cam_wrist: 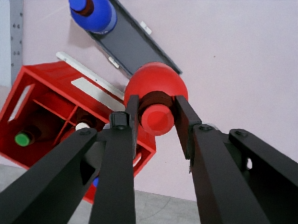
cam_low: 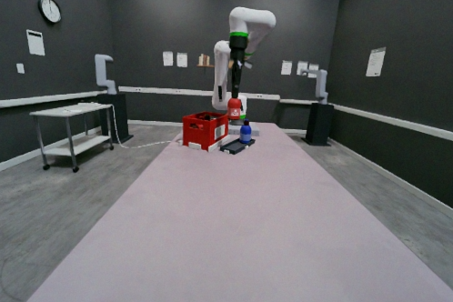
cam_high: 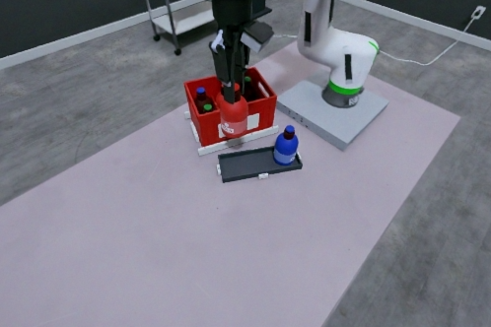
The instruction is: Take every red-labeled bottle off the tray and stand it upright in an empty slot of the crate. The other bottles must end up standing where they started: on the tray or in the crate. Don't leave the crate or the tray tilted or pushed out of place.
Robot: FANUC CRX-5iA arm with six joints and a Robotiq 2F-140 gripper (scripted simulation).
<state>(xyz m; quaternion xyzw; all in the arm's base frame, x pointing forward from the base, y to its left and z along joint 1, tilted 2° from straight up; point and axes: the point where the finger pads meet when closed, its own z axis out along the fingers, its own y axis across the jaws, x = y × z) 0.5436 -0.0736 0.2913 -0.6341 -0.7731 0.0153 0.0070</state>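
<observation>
Right now the red bottle is 8 cm below my hand. From my hand the other things lie so: blue bottle: 14 cm behind, 10 cm to the left, 26 cm below; red crate: 13 cm behind, 16 cm to the right, 26 cm below; dark tray: 7 cm behind, 5 cm to the left, 33 cm below.
</observation>
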